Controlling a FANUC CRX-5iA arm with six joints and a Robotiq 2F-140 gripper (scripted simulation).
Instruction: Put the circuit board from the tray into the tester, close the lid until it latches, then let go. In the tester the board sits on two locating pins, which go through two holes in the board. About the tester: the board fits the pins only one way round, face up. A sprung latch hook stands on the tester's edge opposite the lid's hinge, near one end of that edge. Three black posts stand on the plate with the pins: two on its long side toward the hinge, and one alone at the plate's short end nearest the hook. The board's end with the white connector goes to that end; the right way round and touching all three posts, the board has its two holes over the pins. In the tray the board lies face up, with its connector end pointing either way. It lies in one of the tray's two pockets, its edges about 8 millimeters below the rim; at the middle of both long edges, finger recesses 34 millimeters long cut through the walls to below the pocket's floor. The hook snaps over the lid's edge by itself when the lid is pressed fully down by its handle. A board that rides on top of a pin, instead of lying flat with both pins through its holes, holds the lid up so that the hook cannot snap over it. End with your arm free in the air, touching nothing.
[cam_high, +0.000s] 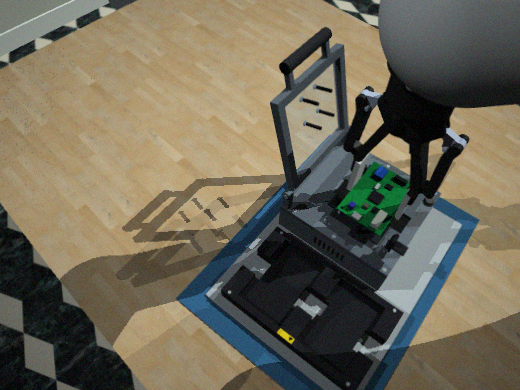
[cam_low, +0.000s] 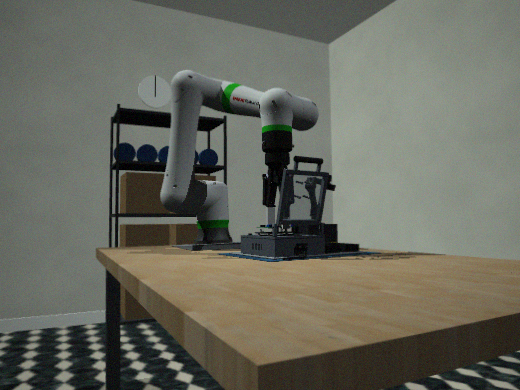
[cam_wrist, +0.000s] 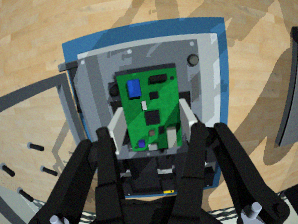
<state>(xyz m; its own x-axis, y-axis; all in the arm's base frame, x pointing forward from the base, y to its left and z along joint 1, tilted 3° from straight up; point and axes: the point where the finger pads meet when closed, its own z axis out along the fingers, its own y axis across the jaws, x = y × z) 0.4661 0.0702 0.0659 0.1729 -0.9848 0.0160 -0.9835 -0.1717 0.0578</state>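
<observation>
Right now my hand is 20 mm above the green circuit board. Also, from my hand: tester lid 120 mm ahead, 20 mm to the left, 80 mm above; then tester 30 mm ahead, 40 mm to the left, 10 mm above.
</observation>
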